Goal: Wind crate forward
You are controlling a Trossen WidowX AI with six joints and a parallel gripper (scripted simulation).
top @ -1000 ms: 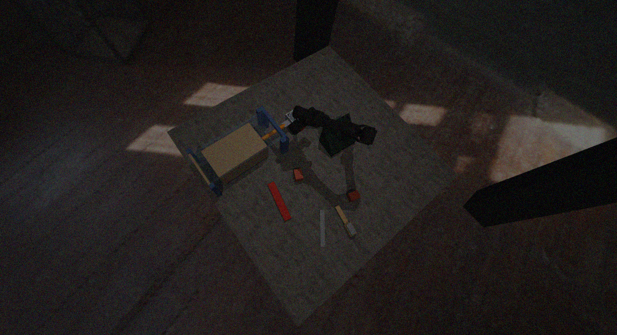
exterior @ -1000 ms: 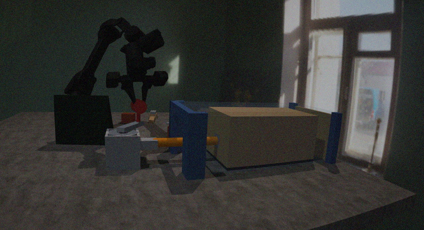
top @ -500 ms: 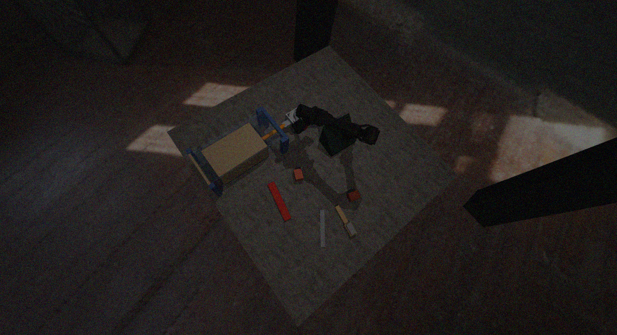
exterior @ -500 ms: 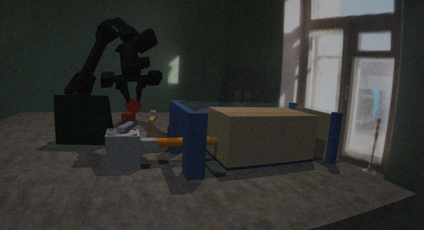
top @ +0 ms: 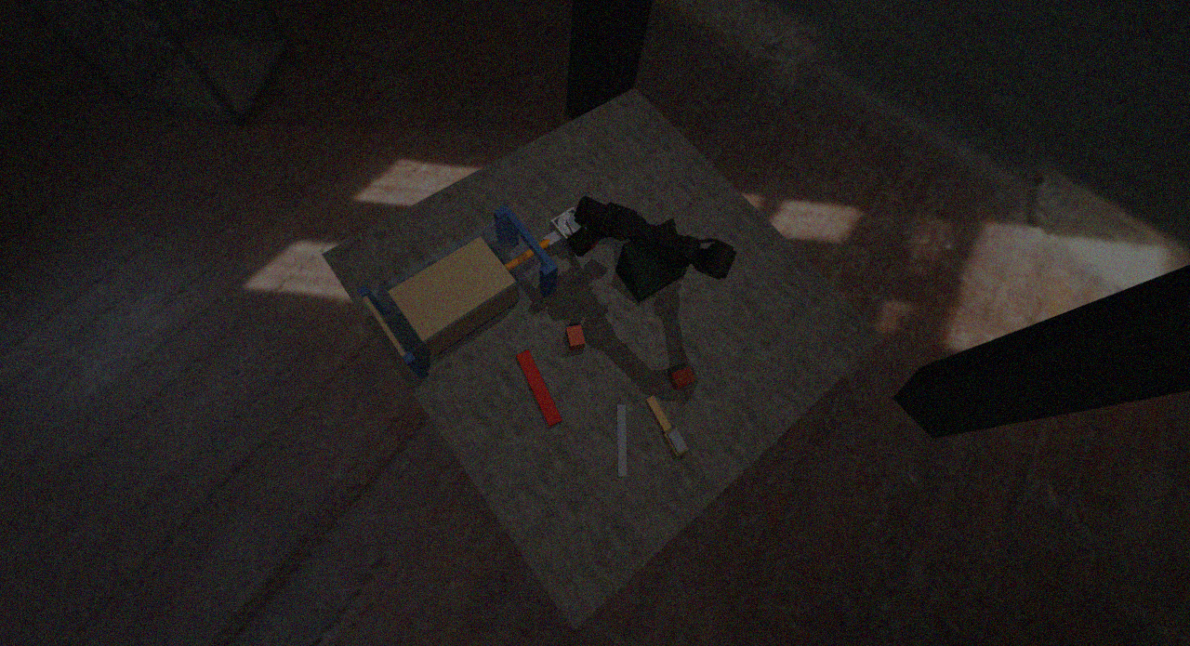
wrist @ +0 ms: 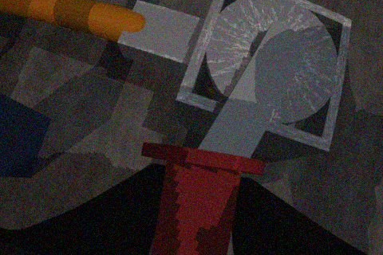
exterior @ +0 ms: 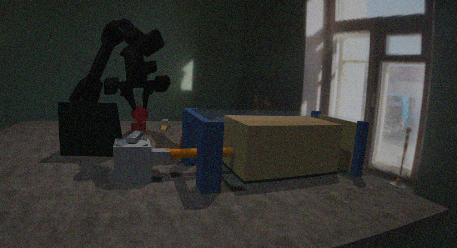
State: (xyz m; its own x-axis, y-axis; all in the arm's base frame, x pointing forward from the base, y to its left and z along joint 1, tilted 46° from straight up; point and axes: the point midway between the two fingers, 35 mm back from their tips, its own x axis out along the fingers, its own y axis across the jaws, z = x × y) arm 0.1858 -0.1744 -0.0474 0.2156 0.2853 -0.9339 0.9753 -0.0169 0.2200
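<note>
Now: gripper tip 20 mm to the right of the red knob and 20 mm above it. Also, from my gripper tip: crank handle (50 mm below, 20 mm to the right, 10 mm behind); then blue frame (130 mm ahead, 90 mm to the right, 50 mm below); then grey winch (120 mm below, 90 mm to the right, 40 mm behind).
</note>
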